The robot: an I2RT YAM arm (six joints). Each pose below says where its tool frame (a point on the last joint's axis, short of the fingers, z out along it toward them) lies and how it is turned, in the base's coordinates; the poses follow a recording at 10 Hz.
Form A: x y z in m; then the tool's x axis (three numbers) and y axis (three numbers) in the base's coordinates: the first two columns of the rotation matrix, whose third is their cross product.
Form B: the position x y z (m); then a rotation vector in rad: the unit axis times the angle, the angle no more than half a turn. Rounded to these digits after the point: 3 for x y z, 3 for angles.
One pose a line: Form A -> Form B
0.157, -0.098, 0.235, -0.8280, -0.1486, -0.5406, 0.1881, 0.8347, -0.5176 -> 0.157, -0.098, 0.235, 0.029, 2.429, -0.765
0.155, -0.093, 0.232, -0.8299, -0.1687, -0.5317, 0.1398, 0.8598, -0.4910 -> 0.155, -0.093, 0.232, -0.021, 2.450, -0.705
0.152, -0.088, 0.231, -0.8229, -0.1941, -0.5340, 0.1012, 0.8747, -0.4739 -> 0.152, -0.088, 0.231, -0.067, 2.451, -0.662
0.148, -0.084, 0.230, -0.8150, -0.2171, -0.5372, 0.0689, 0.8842, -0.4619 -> 0.148, -0.084, 0.230, -0.107, 2.447, -0.629
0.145, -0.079, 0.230, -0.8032, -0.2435, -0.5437, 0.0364, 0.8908, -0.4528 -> 0.145, -0.079, 0.230, -0.148, 2.437, -0.599
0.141, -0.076, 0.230, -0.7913, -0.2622, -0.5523, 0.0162, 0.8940, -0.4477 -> 0.141, -0.076, 0.230, -0.176, 2.424, -0.580
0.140, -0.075, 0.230, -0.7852, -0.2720, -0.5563, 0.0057, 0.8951, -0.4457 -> 0.140, -0.075, 0.230, -0.190, 2.417, -0.571
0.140, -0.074, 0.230, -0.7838, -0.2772, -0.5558, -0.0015, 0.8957, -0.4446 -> 0.140, -0.074, 0.230, -0.199, 2.417, -0.566
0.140, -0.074, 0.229, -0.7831, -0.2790, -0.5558, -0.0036, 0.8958, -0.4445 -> 0.140, -0.074, 0.229, -0.202, 2.416, -0.565
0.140, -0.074, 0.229, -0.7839, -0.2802, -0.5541, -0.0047, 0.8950, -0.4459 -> 0.140, -0.074, 0.229, -0.204, 2.417, -0.567
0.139, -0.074, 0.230, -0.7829, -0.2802, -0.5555, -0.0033, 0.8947, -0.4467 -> 0.139, -0.074, 0.230, -0.203, 2.415, -0.568
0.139, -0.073, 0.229, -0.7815, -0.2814, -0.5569, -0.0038, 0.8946, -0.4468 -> 0.139, -0.073, 0.229, -0.204, 2.413, -0.567
